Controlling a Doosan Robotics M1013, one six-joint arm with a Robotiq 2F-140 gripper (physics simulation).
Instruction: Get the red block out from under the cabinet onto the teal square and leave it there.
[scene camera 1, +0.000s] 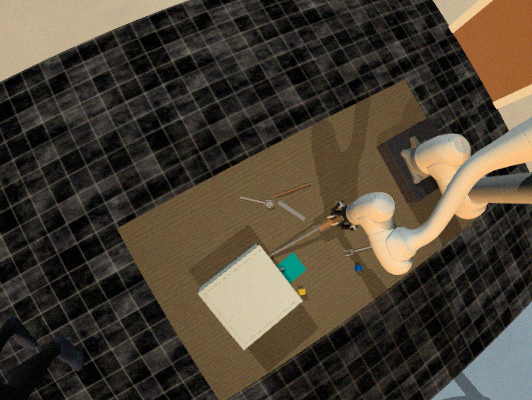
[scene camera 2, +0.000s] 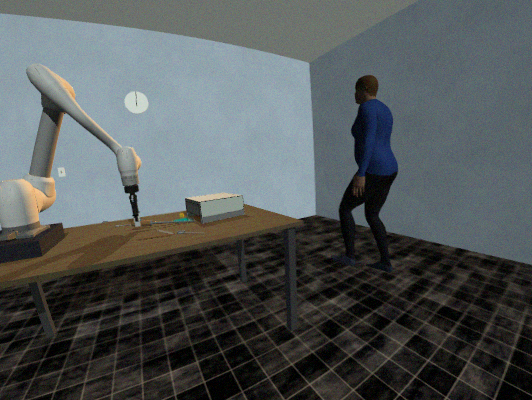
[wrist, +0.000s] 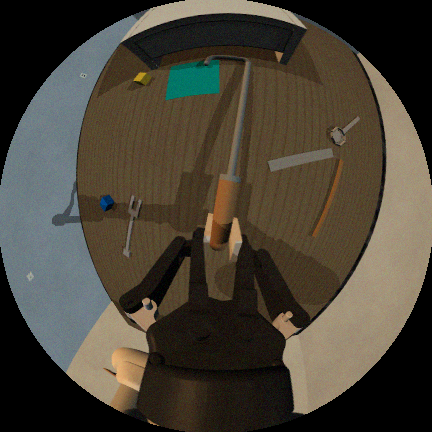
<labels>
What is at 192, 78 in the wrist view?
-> A teal square.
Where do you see a hooked tool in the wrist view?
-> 228, 184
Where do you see my gripper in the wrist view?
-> At 220, 223
</labels>
